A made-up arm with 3 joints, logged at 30 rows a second.
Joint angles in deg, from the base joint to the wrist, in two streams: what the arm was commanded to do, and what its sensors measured. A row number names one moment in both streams.
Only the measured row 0 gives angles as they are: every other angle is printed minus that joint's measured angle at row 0.
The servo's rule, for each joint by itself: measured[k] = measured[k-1] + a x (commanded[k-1-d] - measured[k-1]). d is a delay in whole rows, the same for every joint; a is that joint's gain. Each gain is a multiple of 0.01, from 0.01 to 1. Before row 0 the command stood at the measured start. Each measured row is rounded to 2 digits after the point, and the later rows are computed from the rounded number. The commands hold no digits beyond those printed.
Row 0, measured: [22.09, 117.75, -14.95]
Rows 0 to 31, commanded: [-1.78, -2.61, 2.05]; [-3.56, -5.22, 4.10]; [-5.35, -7.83, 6.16]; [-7.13, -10.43, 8.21]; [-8.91, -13.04, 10.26]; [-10.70, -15.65, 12.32]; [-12.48, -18.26, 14.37]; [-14.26, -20.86, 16.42]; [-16.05, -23.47, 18.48]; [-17.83, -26.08, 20.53]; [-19.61, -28.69, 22.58]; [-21.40, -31.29, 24.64]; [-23.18, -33.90, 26.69]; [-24.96, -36.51, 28.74]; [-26.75, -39.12, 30.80]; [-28.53, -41.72, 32.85]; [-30.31, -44.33, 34.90]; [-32.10, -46.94, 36.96]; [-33.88, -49.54, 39.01]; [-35.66, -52.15, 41.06]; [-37.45, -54.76, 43.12]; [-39.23, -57.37, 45.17]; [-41.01, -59.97, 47.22]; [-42.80, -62.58, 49.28]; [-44.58, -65.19, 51.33]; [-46.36, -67.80, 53.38]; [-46.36, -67.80, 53.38]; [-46.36, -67.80, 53.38]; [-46.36, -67.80, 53.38]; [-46.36, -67.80, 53.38]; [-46.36, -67.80, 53.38]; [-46.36, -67.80, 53.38]
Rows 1 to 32, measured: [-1.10, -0.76, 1.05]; [-2.63, -2.05, 2.61]; [-4.32, -3.73, 4.42]; [-6.06, -5.67, 6.35]; [-7.83, -7.81, 8.34]; [-9.61, -10.08, 10.37]; [-11.39, -12.45, 12.41]; [-13.17, -14.89, 14.46]; [-14.96, -17.38, 16.51]; [-16.74, -19.90, 18.56]; [-18.52, -22.45, 20.61]; [-20.31, -25.01, 22.67]; [-22.09, -27.59, 24.72]; [-23.87, -30.18, 26.77]; [-25.66, -32.77, 28.83]; [-27.44, -35.37, 30.88]; [-29.22, -37.97, 32.93]; [-31.01, -40.57, 34.99]; [-32.79, -43.17, 37.04]; [-34.57, -45.77, 39.09]; [-36.36, -48.38, 41.15]; [-38.14, -50.99, 43.20]; [-39.92, -53.59, 45.25]; [-41.71, -56.20, 47.31]; [-43.49, -58.81, 49.36]; [-45.27, -61.42, 51.41]; [-45.95, -63.27, 52.41]; [-46.20, -64.58, 52.90]; [-46.30, -65.51, 53.14]; [-46.34, -66.17, 53.26]; [-46.35, -66.64, 53.32]; [-46.36, -66.98, 53.35]
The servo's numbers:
d 0
a 0.62 0.29 0.51

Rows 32 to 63, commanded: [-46.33, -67.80, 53.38]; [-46.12, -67.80, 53.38]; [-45.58, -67.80, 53.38]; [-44.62, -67.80, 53.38]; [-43.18, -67.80, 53.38]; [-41.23, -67.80, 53.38]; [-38.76, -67.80, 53.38]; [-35.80, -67.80, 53.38]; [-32.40, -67.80, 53.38]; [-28.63, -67.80, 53.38]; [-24.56, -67.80, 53.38]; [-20.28, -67.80, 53.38]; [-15.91, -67.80, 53.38]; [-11.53, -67.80, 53.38]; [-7.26, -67.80, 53.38]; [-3.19, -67.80, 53.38]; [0.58, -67.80, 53.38]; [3.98, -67.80, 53.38]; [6.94, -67.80, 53.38]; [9.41, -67.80, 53.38]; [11.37, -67.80, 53.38]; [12.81, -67.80, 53.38]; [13.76, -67.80, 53.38]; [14.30, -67.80, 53.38]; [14.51, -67.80, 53.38]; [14.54, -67.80, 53.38]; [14.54, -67.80, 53.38]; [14.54, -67.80, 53.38]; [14.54, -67.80, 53.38]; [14.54, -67.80, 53.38]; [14.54, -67.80, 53.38]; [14.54, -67.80, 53.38]
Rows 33 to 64, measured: [-46.34, -67.22, 53.37]; [-46.20, -67.39, 53.38]; [-45.82, -67.51, 53.38]; [-45.08, -67.59, 53.38]; [-43.90, -67.65, 53.38]; [-42.24, -67.69, 53.38]; [-40.08, -67.72, 53.38]; [-37.43, -67.74, 53.38]; [-34.31, -67.76, 53.38]; [-30.79, -67.77, 53.38]; [-26.93, -67.78, 53.38]; [-22.81, -67.79, 53.38]; [-18.53, -67.79, 53.38]; [-14.19, -67.79, 53.38]; [-9.89, -67.79, 53.38]; [-5.74, -67.79, 53.38]; [-1.82, -67.79, 53.38]; [1.78, -67.79, 53.38]; [4.98, -67.79, 53.38]; [7.73, -67.79, 53.38]; [9.99, -67.79, 53.38]; [11.74, -67.79, 53.38]; [12.99, -67.79, 53.38]; [13.80, -67.79, 53.38]; [14.24, -67.79, 53.38]; [14.43, -67.79, 53.38]; [14.50, -67.79, 53.38]; [14.52, -67.79, 53.38]; [14.53, -67.79, 53.38]; [14.54, -67.79, 53.38]; [14.54, -67.79, 53.38]; [14.54, -67.79, 53.38]
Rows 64 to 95, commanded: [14.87, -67.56, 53.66]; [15.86, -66.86, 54.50]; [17.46, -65.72, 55.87]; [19.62, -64.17, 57.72]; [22.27, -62.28, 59.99]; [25.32, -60.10, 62.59]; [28.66, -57.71, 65.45]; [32.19, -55.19, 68.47]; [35.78, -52.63, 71.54]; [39.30, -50.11, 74.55]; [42.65, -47.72, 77.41]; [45.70, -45.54, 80.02]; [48.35, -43.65, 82.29]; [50.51, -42.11, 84.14]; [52.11, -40.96, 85.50]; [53.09, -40.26, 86.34]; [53.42, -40.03, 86.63]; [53.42, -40.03, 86.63]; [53.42, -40.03, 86.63]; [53.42, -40.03, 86.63]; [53.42, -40.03, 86.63]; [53.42, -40.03, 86.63]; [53.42, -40.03, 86.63]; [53.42, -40.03, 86.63]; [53.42, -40.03, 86.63]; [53.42, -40.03, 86.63]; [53.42, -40.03, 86.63]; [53.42, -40.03, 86.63]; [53.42, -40.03, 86.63]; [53.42, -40.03, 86.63]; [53.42, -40.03, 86.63]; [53.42, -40.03, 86.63]
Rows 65 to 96, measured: [14.74, -67.72, 53.52]; [15.43, -67.47, 54.02]; [16.69, -66.96, 54.96]; [18.51, -66.15, 56.37]; [20.84, -65.03, 58.22]; [23.62, -63.60, 60.45]; [26.74, -61.89, 63.00]; [30.12, -59.95, 65.79]; [33.63, -57.83, 68.72]; [37.15, -55.59, 71.69]; [40.56, -53.31, 74.61]; [43.75, -51.06, 77.37]; [46.60, -48.91, 79.88]; [49.02, -46.94, 82.05]; [50.94, -45.21, 83.81]; [52.27, -43.77, 85.10]; [52.98, -42.69, 85.88]; [53.25, -41.92, 86.26]; [53.36, -41.37, 86.45]; [53.40, -40.98, 86.54]; [53.41, -40.70, 86.59]; [53.42, -40.51, 86.61]; [53.42, -40.37, 86.62]; [53.42, -40.27, 86.63]; [53.42, -40.20, 86.63]; [53.42, -40.15, 86.63]; [53.42, -40.12, 86.63]; [53.42, -40.09, 86.63]; [53.42, -40.07, 86.63]; [53.42, -40.06, 86.63]; [53.42, -40.05, 86.63]; [53.42, -40.04, 86.63]
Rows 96 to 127, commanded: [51.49, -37.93, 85.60]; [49.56, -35.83, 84.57]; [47.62, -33.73, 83.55]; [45.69, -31.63, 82.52]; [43.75, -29.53, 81.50]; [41.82, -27.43, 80.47]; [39.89, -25.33, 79.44]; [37.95, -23.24, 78.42]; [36.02, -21.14, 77.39]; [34.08, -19.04, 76.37]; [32.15, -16.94, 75.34]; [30.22, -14.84, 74.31]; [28.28, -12.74, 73.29]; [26.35, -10.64, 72.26]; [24.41, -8.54, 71.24]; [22.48, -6.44, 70.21]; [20.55, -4.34, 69.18]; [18.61, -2.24, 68.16]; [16.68, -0.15, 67.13]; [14.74, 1.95, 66.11]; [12.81, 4.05, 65.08]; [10.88, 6.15, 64.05]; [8.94, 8.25, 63.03]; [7.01, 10.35, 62.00]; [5.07, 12.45, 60.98]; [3.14, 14.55, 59.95]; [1.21, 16.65, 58.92]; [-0.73, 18.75, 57.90]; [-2.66, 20.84, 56.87]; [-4.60, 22.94, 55.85]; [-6.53, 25.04, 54.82]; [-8.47, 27.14, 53.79]
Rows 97 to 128, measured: [52.22, -39.43, 86.10]; [50.57, -38.39, 85.32]; [48.74, -37.04, 84.42]; [46.85, -35.47, 83.45]; [44.93, -33.75, 82.46]; [43.00, -31.92, 81.45]; [41.07, -30.01, 80.42]; [39.14, -28.05, 79.40]; [37.21, -26.05, 78.37]; [35.27, -24.02, 77.35]; [33.34, -21.97, 76.32]; [31.41, -19.90, 75.29]; [29.47, -17.82, 74.27]; [27.54, -15.74, 73.24]; [25.60, -13.65, 72.22]; [23.67, -11.56, 71.19]; [21.74, -9.47, 70.16]; [19.80, -7.37, 69.14]; [17.87, -5.28, 68.11]; [15.93, -3.18, 67.09]; [14.00, -1.08, 66.06]; [12.07, 1.02, 65.03]; [10.13, 3.12, 64.01]; [8.20, 5.22, 62.98]; [6.26, 7.32, 61.96]; [4.33, 9.42, 60.93]; [2.40, 11.52, 59.90]; [0.46, 13.62, 58.88]; [-1.47, 15.71, 57.85]; [-3.41, 17.81, 56.83]; [-5.34, 19.91, 55.80]; [-7.28, 22.01, 54.77]
